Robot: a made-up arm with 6 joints. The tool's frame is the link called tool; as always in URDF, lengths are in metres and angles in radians. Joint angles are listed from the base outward. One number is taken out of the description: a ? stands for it. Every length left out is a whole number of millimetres.
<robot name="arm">
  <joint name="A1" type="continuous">
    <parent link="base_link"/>
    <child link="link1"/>
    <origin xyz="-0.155 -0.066 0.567" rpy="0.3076 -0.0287 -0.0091"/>
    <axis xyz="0 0 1"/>
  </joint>
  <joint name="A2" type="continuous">
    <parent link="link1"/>
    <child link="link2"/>
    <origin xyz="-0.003 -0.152 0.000" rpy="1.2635 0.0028 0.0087"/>
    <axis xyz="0 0 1"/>
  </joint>
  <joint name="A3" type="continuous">
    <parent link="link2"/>
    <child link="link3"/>
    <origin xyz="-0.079 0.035 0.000" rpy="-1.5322 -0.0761 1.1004"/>
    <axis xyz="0 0 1"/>
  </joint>
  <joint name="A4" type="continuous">
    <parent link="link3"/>
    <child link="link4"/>
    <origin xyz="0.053 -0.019 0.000" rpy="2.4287 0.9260 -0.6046"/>
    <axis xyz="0 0 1"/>
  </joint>
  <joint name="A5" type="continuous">
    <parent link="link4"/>
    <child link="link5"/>
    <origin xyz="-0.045 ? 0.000" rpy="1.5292 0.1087 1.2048"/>
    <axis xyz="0 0 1"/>
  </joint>
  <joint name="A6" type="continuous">
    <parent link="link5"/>
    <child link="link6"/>
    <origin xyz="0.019 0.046 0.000" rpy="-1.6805 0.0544 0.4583"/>
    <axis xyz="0 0 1"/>
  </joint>
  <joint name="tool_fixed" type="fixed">
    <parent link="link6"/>
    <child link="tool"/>
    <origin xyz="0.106 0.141 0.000" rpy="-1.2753 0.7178 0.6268"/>
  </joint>
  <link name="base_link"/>
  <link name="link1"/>
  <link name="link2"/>
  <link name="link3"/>
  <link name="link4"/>
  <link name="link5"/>
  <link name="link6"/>
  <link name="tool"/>
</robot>
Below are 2 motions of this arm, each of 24 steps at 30 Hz.
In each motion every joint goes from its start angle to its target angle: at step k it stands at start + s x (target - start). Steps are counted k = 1, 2, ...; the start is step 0. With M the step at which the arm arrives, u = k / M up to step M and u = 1 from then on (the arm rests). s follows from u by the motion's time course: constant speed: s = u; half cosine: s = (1 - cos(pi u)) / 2; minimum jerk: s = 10 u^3 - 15 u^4 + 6 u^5.
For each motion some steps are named. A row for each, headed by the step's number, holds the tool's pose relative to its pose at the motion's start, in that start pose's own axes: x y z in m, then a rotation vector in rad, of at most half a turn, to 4 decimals.
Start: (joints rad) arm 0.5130 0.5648 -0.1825 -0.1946 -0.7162 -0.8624
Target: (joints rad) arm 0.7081 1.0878 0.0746 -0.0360 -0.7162 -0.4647
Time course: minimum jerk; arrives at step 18
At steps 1, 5, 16, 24:
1: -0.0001 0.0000 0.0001 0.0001 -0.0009 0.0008
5: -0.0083 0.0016 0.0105 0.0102 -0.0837 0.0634
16: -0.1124 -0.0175 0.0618 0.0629 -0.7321 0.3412
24: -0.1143 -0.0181 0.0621 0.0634 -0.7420 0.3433

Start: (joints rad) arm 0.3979 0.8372 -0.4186 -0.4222 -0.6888 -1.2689
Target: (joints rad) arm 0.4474 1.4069 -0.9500 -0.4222 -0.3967 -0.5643
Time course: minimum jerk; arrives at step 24
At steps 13, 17, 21, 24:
13: -0.1174 -0.0392 0.0624 0.1018 -0.7044 -0.0275
17: -0.1781 -0.0689 0.0566 0.1772 -0.9867 -0.1356
21: -0.2066 -0.0836 0.0457 0.2199 -1.1109 -0.2132
24: -0.2098 -0.0853 0.0441 0.2251 -1.1246 -0.2234

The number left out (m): -0.069
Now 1 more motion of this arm.
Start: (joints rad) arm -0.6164 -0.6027 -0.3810 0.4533 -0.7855 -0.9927
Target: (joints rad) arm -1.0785 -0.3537 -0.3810 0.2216 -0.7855 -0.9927
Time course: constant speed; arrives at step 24
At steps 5, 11, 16, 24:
5: -0.0175 -0.0141 0.0184 0.0045 -0.0379 -0.0552
11: -0.0404 -0.0270 0.0411 0.0082 -0.0891 -0.1142
16: -0.0608 -0.0343 0.0600 0.0095 -0.1358 -0.1571
24: -0.0952 -0.0394 0.0899 0.0074 -0.2166 -0.2131

